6 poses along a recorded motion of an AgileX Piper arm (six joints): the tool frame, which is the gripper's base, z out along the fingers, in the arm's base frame.
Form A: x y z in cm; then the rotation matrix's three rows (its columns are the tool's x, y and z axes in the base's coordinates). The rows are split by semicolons.
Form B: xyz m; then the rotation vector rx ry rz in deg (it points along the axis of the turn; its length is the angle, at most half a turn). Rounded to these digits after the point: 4 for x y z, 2 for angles.
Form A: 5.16, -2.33, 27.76; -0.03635, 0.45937, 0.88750; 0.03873, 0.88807, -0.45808; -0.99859, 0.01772, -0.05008
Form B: 0.0516, -0.0233, 0.2776, 22.88, 90.69, -20.23
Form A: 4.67, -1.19, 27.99; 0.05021, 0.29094, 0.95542; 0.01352, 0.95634, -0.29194; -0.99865, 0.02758, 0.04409
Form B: 0.0467, -0.0119, 0.2799, 14.15, 86.54, -12.29
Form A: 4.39, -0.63, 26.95; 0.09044, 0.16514, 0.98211; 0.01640, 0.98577, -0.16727; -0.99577, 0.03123, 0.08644
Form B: 0.0439, -0.0063, 0.2695, 8.50, 84.67, -6.37
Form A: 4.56, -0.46, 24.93; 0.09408, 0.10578, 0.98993; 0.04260, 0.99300, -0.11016; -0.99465, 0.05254, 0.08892
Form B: 0.0456, -0.0046, 0.2493, 6.94, 84.62, -2.69
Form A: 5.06, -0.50, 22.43; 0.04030, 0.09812, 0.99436; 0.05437, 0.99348, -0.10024; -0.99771, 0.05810, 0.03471
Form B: 0.0506, -0.0050, 0.2243, 6.97, 87.74, -1.93
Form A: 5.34, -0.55, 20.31; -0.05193, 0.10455, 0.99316; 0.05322, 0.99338, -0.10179; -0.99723, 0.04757, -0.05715
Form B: 0.0534, -0.0055, 0.2031, 6.98, 93.02, -2.40
